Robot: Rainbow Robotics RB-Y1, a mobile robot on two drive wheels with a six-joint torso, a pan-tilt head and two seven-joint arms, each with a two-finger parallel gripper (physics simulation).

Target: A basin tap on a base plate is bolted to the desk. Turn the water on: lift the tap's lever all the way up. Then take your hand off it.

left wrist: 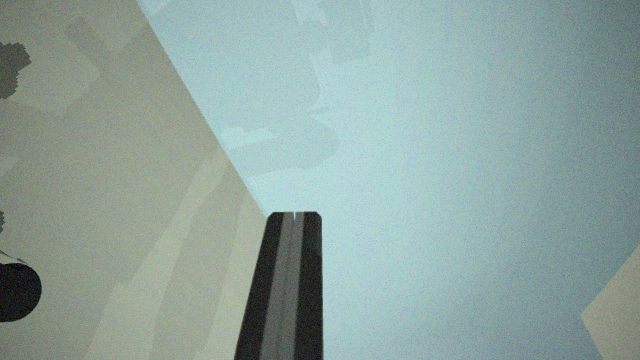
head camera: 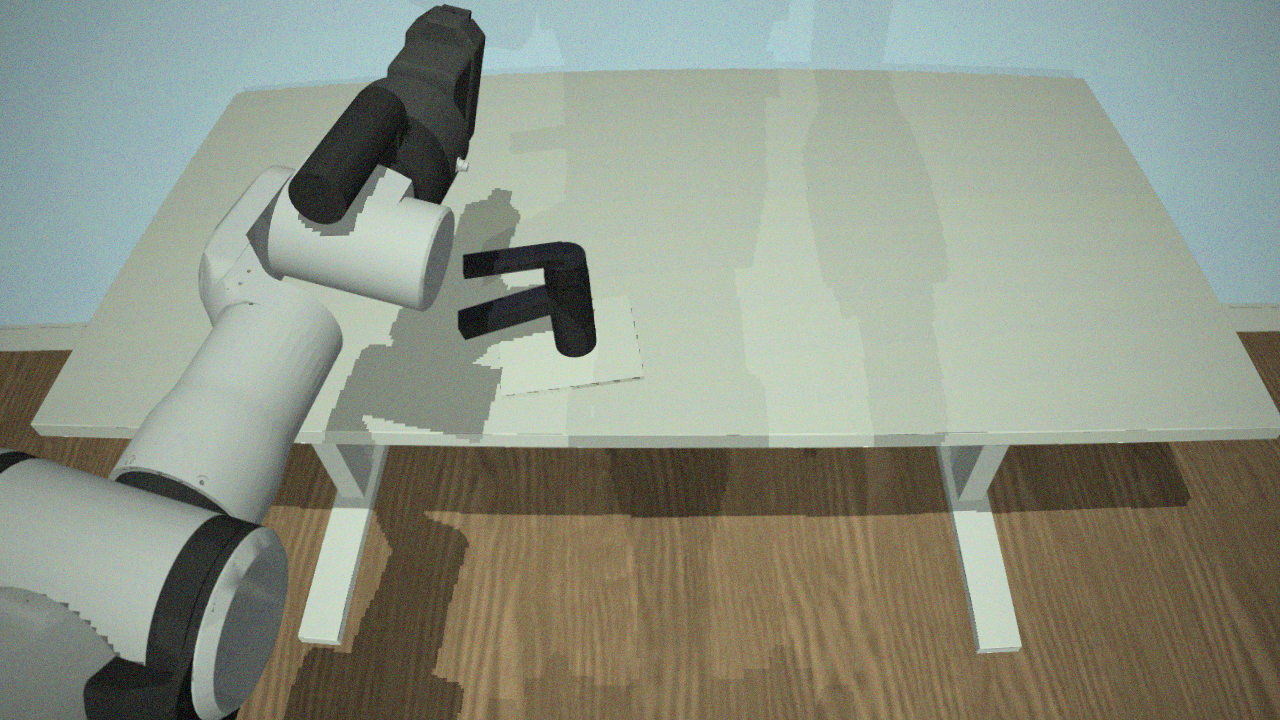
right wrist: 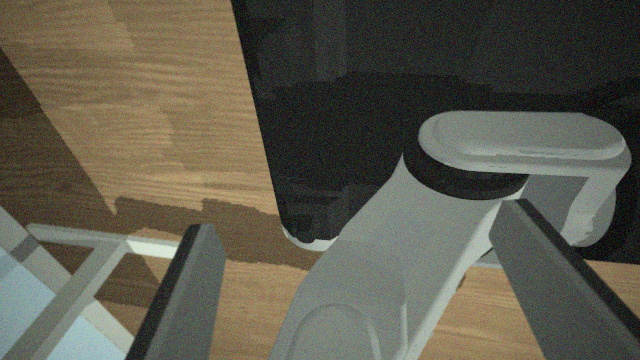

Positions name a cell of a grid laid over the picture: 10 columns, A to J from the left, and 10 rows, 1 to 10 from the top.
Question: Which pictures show my right gripper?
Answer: The right wrist view only.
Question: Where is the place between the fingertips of my left gripper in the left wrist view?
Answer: E7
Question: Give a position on a desk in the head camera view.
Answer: At G4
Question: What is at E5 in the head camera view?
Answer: A tap.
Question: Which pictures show my left gripper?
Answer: The left wrist view and the head camera view only.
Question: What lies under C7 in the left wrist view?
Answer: A desk.
